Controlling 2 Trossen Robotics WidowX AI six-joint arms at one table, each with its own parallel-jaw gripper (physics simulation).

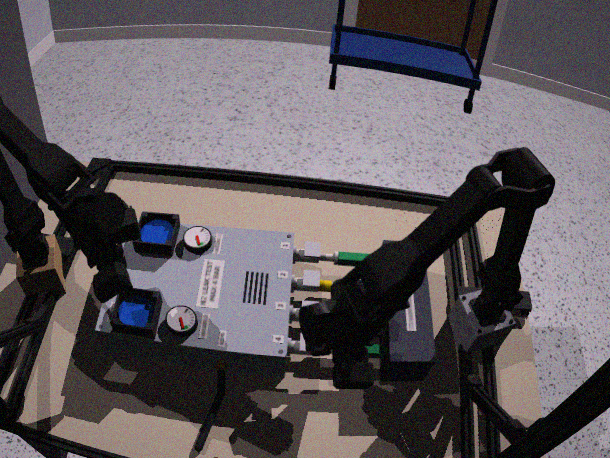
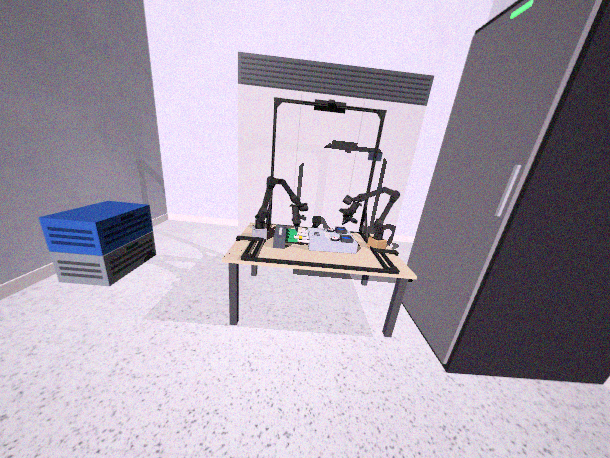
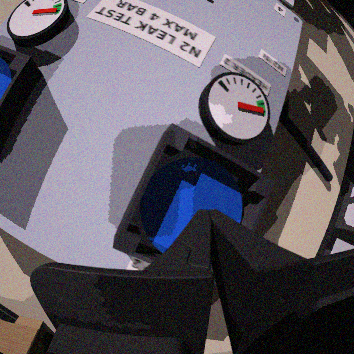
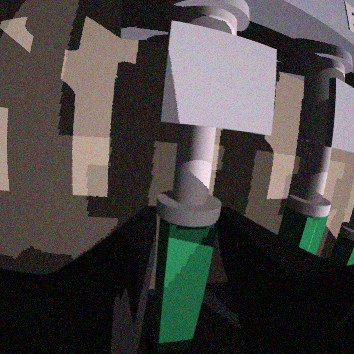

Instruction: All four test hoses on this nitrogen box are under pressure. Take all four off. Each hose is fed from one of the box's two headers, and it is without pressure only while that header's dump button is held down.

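Frame: origin at the left arm's base, x ahead, y left, z up, level; centimetres.
Seen in the pictures: left gripper, fingertip midpoint: point(image 1: 131, 290) point(image 2: 342, 224) point(image 3: 206, 218); right gripper, fingertip midpoint: point(image 1: 338, 350) point(image 2: 296, 231) point(image 4: 186, 216); left arm's base, link origin: point(image 1: 35, 255) point(image 2: 377, 238); right arm's base, link origin: point(image 1: 488, 310) point(image 2: 259, 227).
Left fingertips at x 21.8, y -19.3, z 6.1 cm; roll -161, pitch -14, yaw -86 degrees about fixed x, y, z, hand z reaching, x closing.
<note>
Pixels of each thing's top centre, then the offset from my left fingertips to it. "*": a spot on its surface instead.
- far blue dump button, top centre: point(image 1: 156, 232) dx +7.1, dy +16.4, dz -4.9 cm
- far gauge, surface spot: point(image 3: 37, 17) point(image 1: 194, 239) * dx +14.2, dy +12.7, dz -5.0 cm
- green hose sleeve, surface spot: point(image 4: 185, 285) * dx +35.1, dy -16.9, dz -8.1 cm
- Port 3's green sleeve, top centre: point(image 4: 295, 290) dx +39.9, dy -10.9, dz -8.1 cm
- Hose 1, surface spot: point(image 1: 352, 257) * dx +42.8, dy +2.2, dz -8.1 cm
- yellow-collared hose 2, surface spot: point(image 1: 325, 285) * dx +35.3, dy -2.4, dz -8.1 cm
- dark block, surface spot: point(image 1: 417, 330) * dx +46.6, dy -18.4, dz -6.5 cm
- black bent hose, surface spot: point(image 1: 217, 395) * dx +10.0, dy -16.7, dz -13.2 cm
The nitrogen box point(image 1: 232, 250) point(image 2: 330, 243) point(image 3: 90, 130) has a near blue dump button point(image 1: 134, 314) point(image 3: 215, 192) and a far blue dump button point(image 1: 157, 231). Red needles of the near gauge point(image 1: 181, 319) point(image 3: 232, 107) and far gauge point(image 1: 197, 239) point(image 3: 37, 17) point to the green marks. My left gripper point(image 3: 206, 218) point(image 2: 350, 218) is shut, its tips at the near button; contact is unclear. My right gripper point(image 4: 186, 216) point(image 2: 297, 222) is shut on the green hose sleeve point(image 4: 185, 285) at port 4. Port 3's green sleeve point(image 4: 315, 232) is beside it. Hose 1 point(image 1: 352, 257) and yellow-collared hose 2 point(image 1: 325, 285) are at their ports.
A dark block point(image 1: 417, 330) stands on the table right of the ports, partly hidden by my right arm. A black bent hose point(image 1: 217, 395) leaves the box's near side. A black frame point(image 1: 270, 180) edges the table. A blue cart point(image 1: 405, 68) stands beyond.
</note>
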